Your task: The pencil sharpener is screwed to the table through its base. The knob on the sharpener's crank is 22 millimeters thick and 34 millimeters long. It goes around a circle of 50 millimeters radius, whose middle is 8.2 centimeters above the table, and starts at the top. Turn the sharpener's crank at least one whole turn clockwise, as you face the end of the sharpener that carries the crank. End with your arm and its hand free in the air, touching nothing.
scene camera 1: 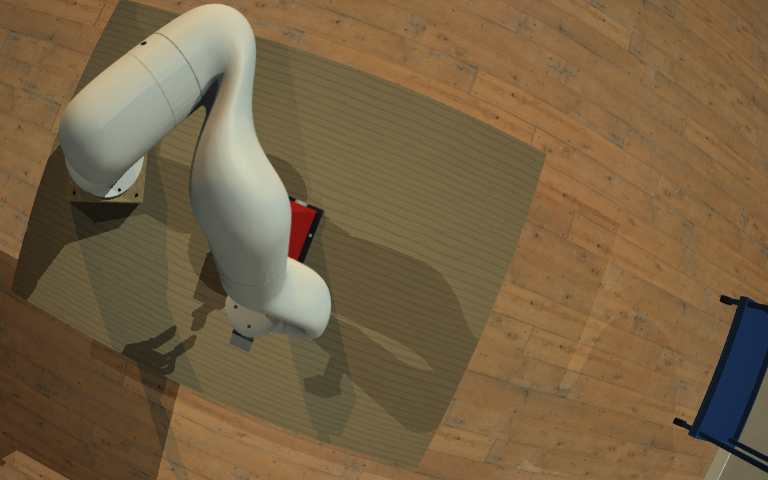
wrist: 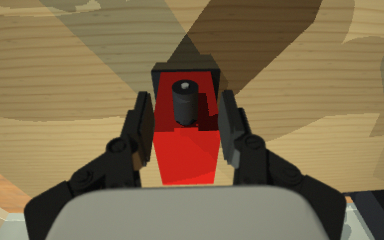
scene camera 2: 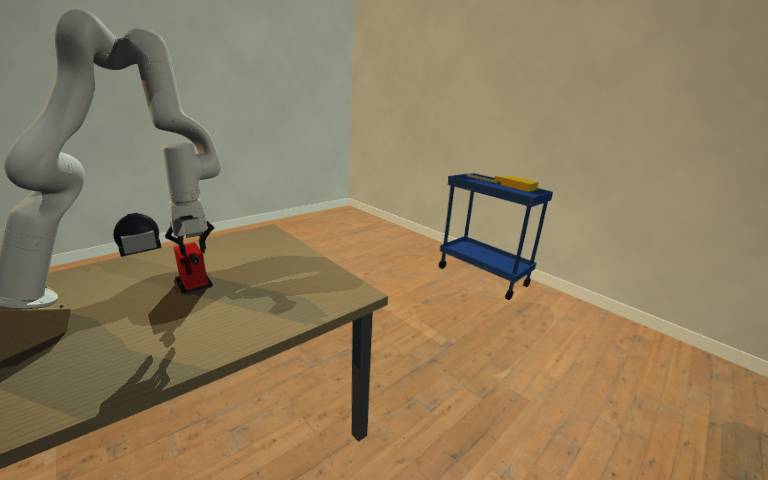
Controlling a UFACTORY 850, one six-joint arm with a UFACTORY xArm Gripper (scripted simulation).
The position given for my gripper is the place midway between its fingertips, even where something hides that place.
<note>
I see my gripper (scene camera 2: 193,253) and a black crank knob (wrist: 185,101).
My gripper is seen too in the wrist view (wrist: 186,106).
</note>
